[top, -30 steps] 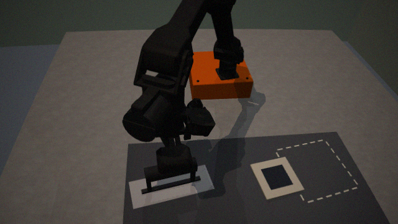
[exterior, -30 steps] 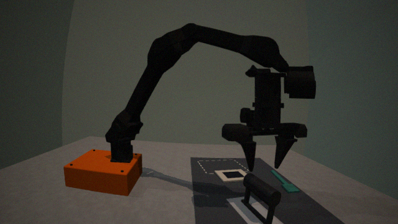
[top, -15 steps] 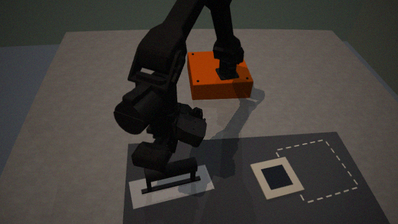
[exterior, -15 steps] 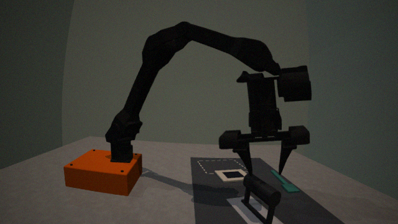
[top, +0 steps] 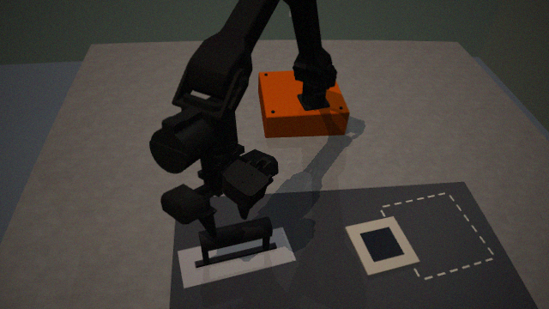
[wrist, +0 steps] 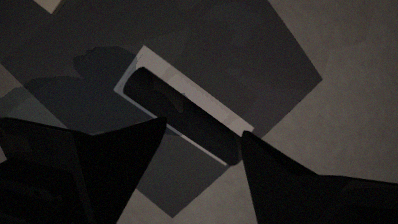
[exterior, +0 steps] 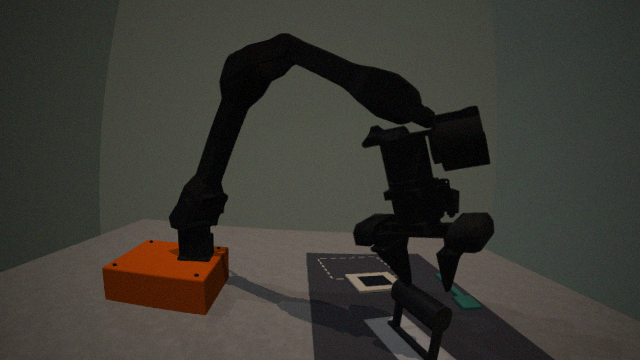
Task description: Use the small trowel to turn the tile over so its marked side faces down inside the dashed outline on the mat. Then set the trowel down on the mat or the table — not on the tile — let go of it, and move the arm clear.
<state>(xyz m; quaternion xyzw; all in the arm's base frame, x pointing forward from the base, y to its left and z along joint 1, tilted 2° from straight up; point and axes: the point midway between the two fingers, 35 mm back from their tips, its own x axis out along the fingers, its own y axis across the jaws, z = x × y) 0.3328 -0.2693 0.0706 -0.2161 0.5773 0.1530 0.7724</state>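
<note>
Now: the trowel 60 mm below my gripper tip and 30 mm to the left of it. From my gripper tip the other things lie so: tile (280 mm to the left, 90 mm below, 40 mm ahead); then flat teal strip (190 mm ahead, 170 mm to the left, 100 mm below); then dark mat (210 mm to the left, 120 mm below, 50 mm ahead).
</note>
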